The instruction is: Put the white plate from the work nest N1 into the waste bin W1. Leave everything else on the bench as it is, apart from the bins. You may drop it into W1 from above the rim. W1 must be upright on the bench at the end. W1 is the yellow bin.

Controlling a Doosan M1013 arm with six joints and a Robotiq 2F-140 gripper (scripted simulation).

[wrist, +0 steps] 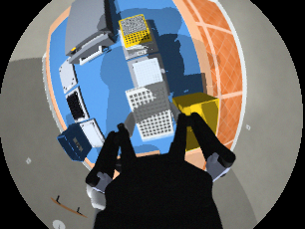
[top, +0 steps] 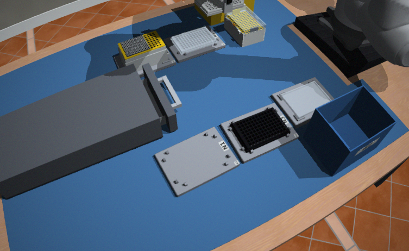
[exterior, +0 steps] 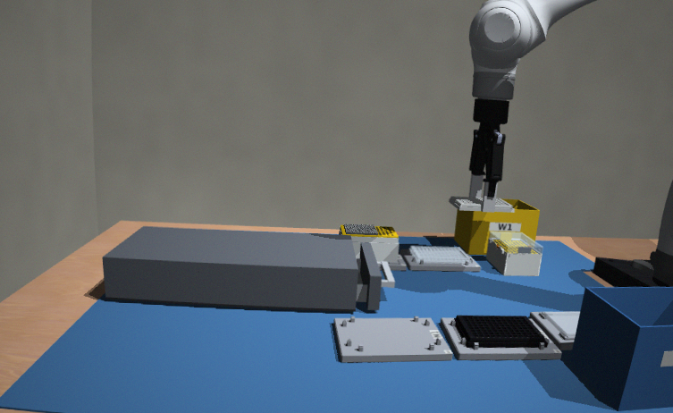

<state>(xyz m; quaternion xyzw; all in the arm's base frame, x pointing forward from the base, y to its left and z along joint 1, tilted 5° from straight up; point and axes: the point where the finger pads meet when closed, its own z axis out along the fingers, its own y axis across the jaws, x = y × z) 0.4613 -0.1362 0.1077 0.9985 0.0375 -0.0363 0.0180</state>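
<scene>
The yellow bin W1 is 90 mm behind my hand, 150 mm to the right of it and 130 mm below it. From my hand the other things lie so: white plate 20 mm below; black plate 50 mm ahead, 370 mm to the left, 150 mm below; tip box 250 mm ahead, 110 mm below.
</scene>
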